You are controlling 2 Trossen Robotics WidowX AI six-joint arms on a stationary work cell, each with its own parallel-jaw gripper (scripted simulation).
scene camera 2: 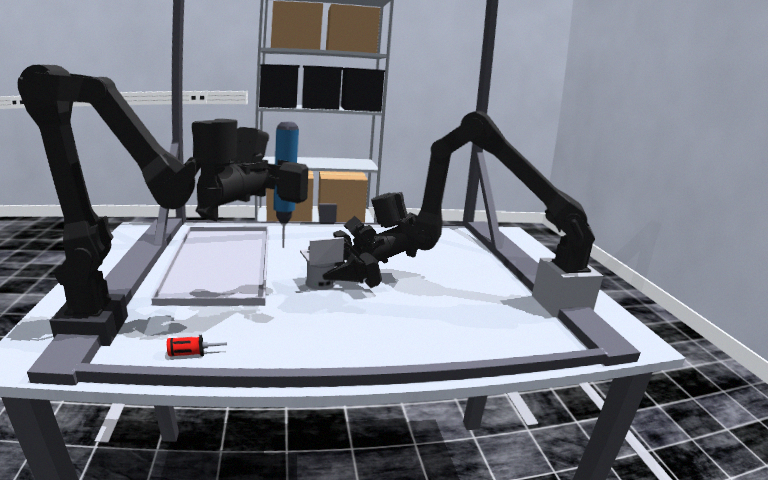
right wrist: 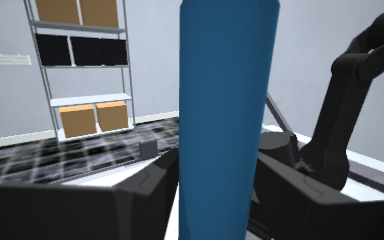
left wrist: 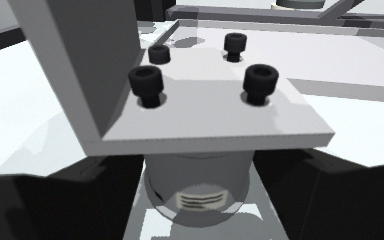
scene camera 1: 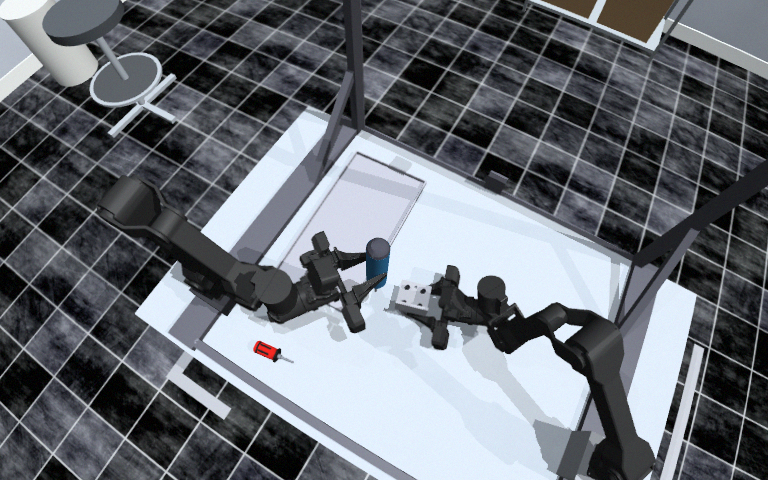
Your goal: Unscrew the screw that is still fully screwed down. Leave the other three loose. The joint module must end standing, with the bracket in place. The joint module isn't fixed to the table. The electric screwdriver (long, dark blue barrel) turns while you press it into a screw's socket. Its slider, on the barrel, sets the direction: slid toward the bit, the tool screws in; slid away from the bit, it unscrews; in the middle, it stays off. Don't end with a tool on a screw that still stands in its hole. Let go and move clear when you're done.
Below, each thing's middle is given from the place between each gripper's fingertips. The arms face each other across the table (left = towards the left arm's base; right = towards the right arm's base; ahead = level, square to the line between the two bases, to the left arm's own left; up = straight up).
Labels:
I see the electric screwdriver (scene camera 2: 286,148) 40 mm below my right hand, 30 mm behind it and 20 mm to the left of it. The rest, counted from my right hand: shallow tray (scene camera 1: 370,198) (240 mm below, 180 mm behind, 130 mm to the right); then joint module (left wrist: 196,188) (220 mm below, 90 mm to the left, 50 mm behind); then bracket (scene camera 2: 321,251) (170 mm below, 90 mm to the left, 50 mm behind).
My left hand is 3 cm to the left of the joint module and 1 cm above it. From my left hand the other things lie so: shallow tray (25 cm to the right, 12 cm behind, 3 cm below); electric screwdriver (17 cm above, 10 cm to the right, 3 cm ahead); bracket (4 cm above, 3 cm to the right, 1 cm ahead).

